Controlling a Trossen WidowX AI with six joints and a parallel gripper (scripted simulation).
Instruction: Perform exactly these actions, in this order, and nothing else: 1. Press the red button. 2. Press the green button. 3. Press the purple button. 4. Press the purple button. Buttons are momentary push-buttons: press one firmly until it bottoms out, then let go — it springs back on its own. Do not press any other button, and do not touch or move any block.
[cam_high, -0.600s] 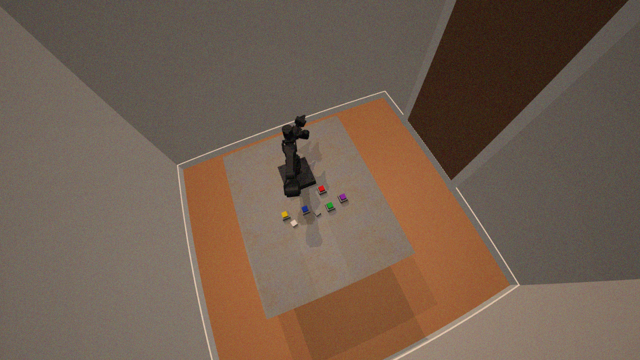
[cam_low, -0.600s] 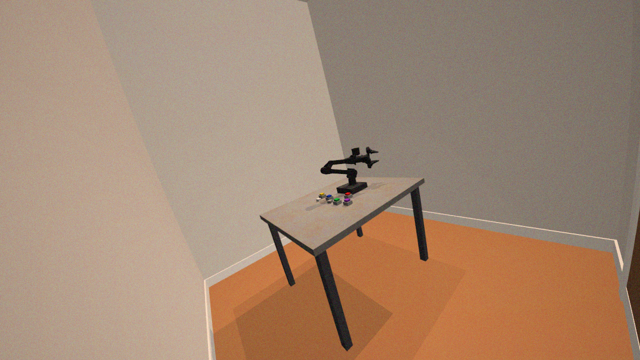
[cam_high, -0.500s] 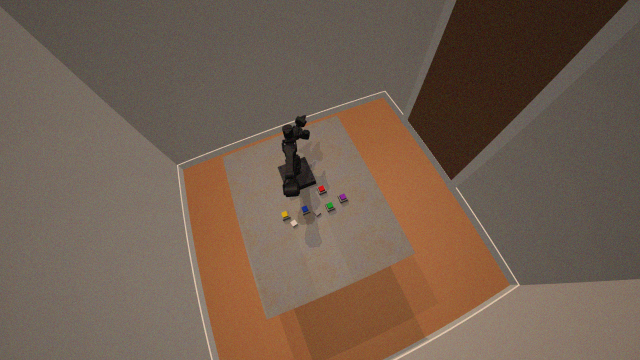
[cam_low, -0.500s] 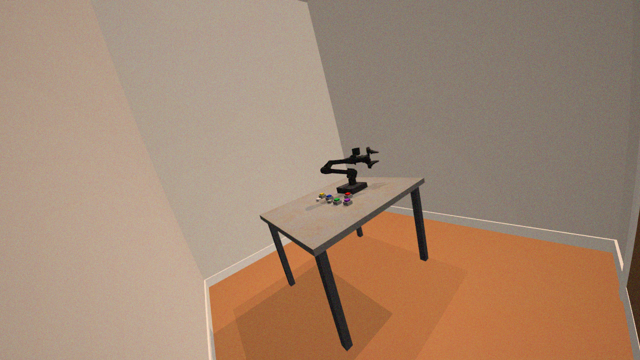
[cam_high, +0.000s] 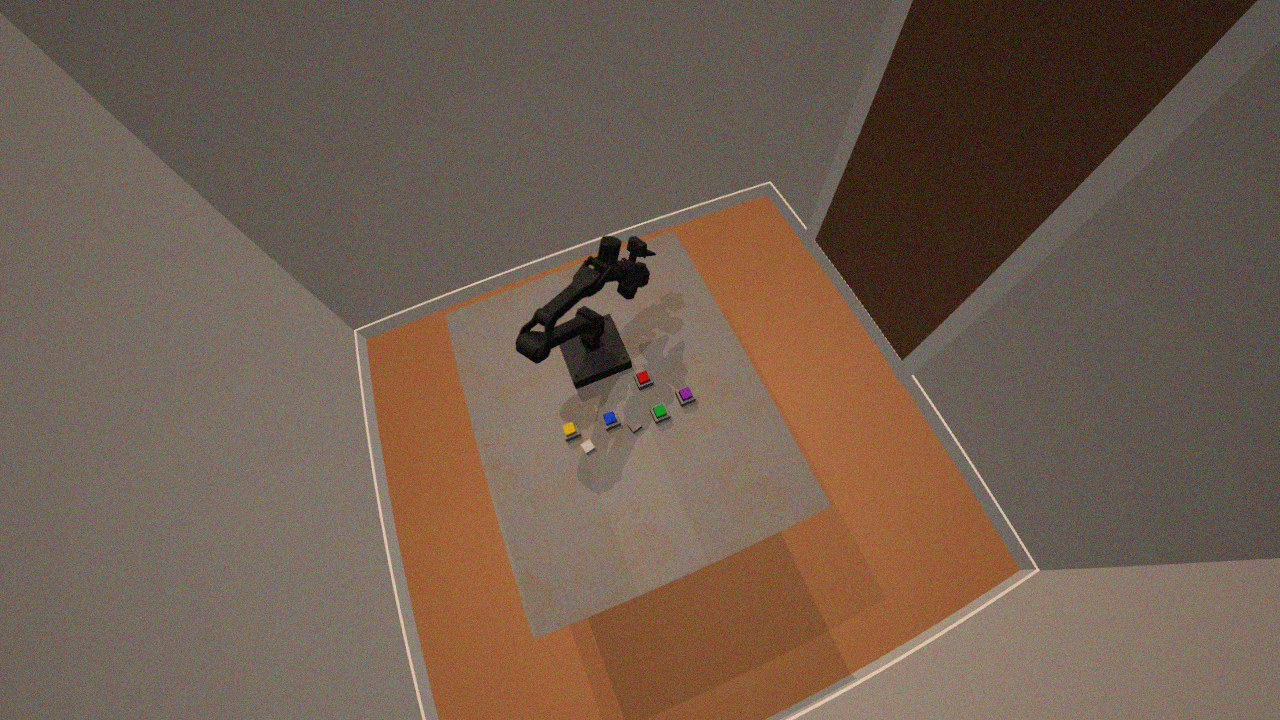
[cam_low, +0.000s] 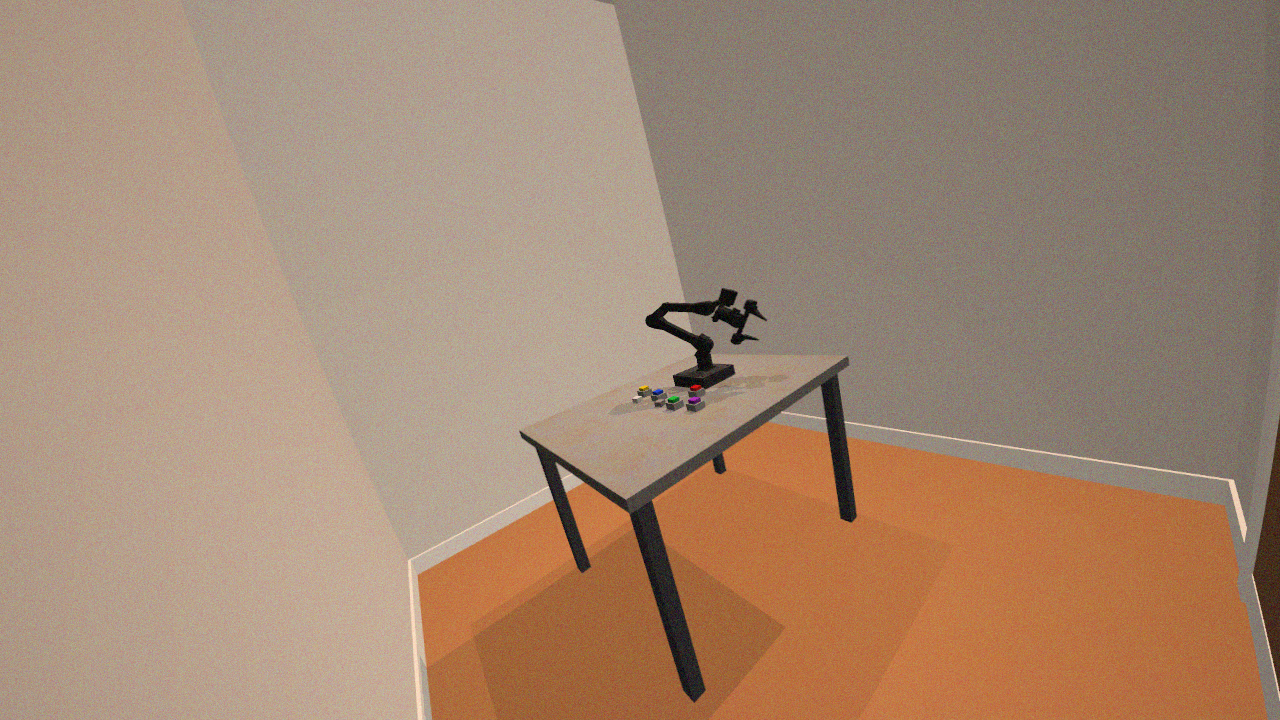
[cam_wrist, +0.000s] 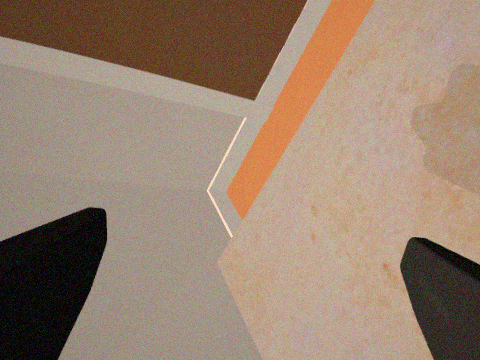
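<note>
Now: gripper tip 260 mm short of the red button, 180 mm to the left of it and 150 mm above it. Also, from my gripper tip: blue button (320 mm ahead, 330 mm to the right, 150 mm below); purple button (370 mm ahead, 100 mm to the right, 150 mm below); green button (380 mm ahead, 190 mm to the right, 150 mm below).
</note>
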